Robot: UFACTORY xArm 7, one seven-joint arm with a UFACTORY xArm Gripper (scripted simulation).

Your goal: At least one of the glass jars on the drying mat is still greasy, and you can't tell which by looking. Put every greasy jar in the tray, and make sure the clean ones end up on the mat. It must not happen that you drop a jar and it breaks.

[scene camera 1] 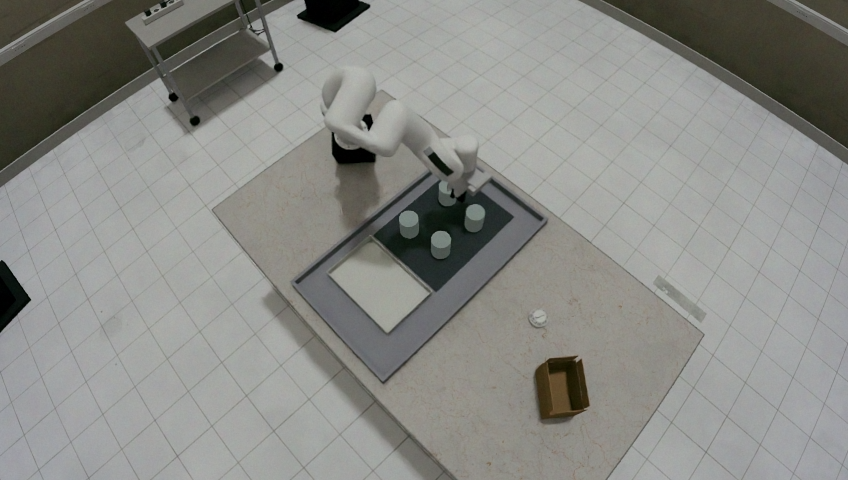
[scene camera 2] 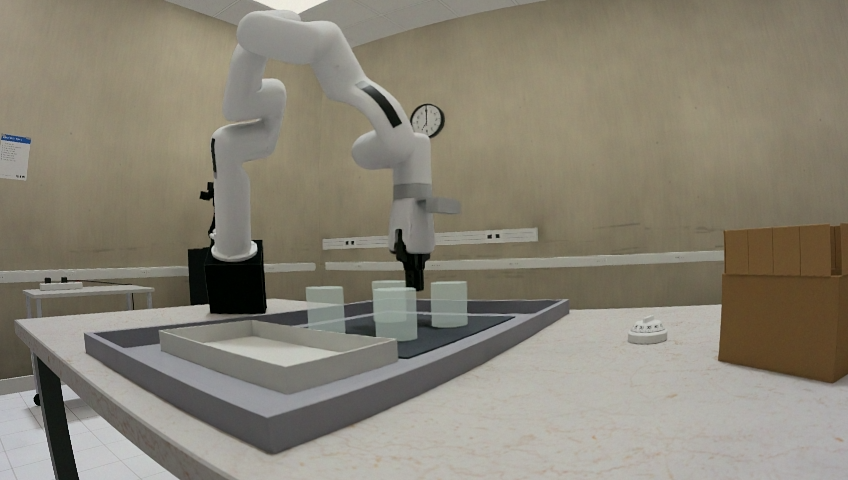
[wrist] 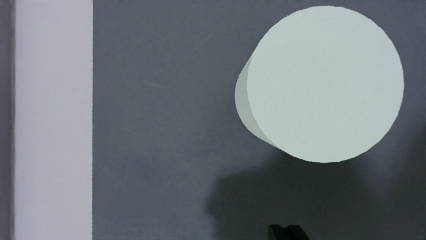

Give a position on a dark drying mat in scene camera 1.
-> At 416,253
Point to a dark drying mat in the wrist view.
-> At 168,147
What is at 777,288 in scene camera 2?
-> A cardboard box.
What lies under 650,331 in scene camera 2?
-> A white knob.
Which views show the white tray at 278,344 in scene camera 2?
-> Scene camera 1 and scene camera 2 only.
